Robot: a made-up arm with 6 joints.
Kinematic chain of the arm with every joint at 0, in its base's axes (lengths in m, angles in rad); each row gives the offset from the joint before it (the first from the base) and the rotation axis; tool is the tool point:
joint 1: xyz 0 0 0.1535 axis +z
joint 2: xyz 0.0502 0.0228 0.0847 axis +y
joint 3: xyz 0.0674 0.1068 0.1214 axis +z
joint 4: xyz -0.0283 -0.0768 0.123 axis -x
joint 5: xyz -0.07 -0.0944 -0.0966 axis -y
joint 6: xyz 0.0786 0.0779 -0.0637 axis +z
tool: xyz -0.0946 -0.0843 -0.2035
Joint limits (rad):
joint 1: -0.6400..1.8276
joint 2: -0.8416..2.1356
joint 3: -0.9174..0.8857
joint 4: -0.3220..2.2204
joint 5: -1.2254..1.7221
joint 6: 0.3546..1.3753
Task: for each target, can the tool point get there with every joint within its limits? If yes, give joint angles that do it. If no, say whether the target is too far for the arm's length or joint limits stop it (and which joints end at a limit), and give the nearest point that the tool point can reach.
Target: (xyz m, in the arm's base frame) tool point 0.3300 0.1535 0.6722
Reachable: yes | joints 0.6583 0.0052 0.3584 1.7914 0.7038 0.9669
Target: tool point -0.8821 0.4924 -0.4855
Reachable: no: too far | nearest point -0.2996 0.3369 -0.1534 | short by 0.688 m
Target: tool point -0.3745 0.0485 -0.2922
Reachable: no: joint limits stop it (at a limit: joint 1, joint 2, joint 3, joint 6) | nearest point -0.2569 0.1569 -0.2146 | short by 0.178 m
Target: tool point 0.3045 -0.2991 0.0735
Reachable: yes | joints -0.1843 1.2799 0.1872 1.1021 0.5636 0.7974
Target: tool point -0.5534 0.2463 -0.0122
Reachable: no: joint limits stop it (at a limit: joint 2, joint 3, joint 5, joint 6) | nearest point -0.4393 0.1955 0.0994 | short by 0.167 m
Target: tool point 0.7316 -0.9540 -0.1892
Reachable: no: too far | nearest point 0.4284 -0.5050 0.0083 | short by 0.577 m
